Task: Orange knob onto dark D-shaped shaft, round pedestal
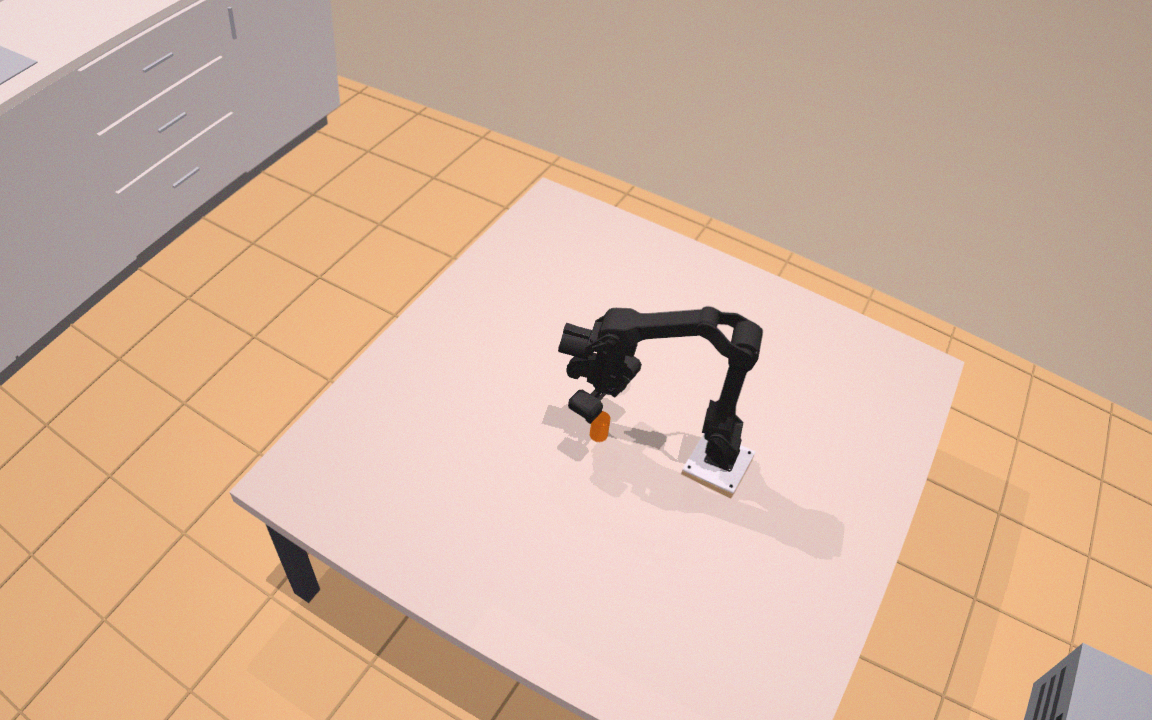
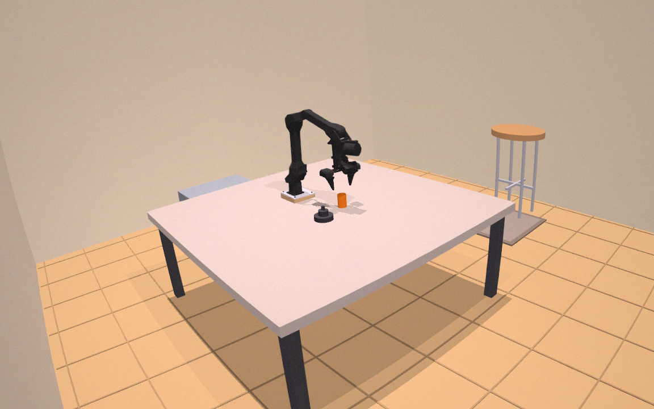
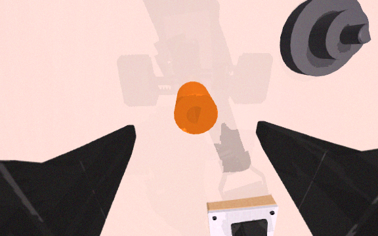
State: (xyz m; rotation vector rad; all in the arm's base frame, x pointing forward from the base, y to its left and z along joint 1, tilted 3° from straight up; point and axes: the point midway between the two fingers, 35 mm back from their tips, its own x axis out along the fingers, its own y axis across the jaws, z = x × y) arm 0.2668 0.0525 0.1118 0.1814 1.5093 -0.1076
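The orange knob is 60 mm below my gripper tip. From my gripper tip the other things lie so: pedestal (40 mm ahead, 150 mm to the right, 60 mm below).
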